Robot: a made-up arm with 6 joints.
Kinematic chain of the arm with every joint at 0, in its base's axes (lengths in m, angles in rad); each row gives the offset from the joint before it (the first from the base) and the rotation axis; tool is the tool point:
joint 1: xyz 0 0 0.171 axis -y
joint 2: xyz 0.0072 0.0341 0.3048 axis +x
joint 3: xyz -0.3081 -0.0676 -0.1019 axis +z
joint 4: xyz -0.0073 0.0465 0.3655 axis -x
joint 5: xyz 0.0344 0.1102 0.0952 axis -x
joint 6: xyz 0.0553 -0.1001 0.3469 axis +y
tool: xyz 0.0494 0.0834 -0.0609
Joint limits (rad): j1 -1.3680..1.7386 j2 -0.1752..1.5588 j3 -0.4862..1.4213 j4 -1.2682..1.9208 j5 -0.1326..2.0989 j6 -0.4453..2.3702
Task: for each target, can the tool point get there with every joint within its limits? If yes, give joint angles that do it. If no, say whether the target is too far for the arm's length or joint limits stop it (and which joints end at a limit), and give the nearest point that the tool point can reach.
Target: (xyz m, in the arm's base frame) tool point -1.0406 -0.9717 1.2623
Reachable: no: too far | nearest point -0.6683 -0.4940 0.8719 | short by 0.721 m
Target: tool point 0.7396 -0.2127 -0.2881
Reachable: no: joint limits stop it (at a limit: joint 1, joint 3, joint 6) | nearest point 0.6314 -0.2112 0.2284 | short by 0.528 m
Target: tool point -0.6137 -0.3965 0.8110
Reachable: yes | joints 0.4104 0.7321 0.5291 -0.5227 0.5638 1.1836
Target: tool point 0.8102 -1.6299 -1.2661
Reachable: no: too far | nearest point -0.1895 -0.6276 -0.5193 | short by 1.601 m
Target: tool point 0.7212 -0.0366 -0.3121
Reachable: no: joint limits stop it (at a limit: joint 1, joint 3, joint 6) | nearest point 0.6611 -0.0486 0.2365 | short by 0.552 m
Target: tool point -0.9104 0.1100 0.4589
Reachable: yes | joints 0.9875 0.2738 0.1621 -0.5968 1.5652 0.6007
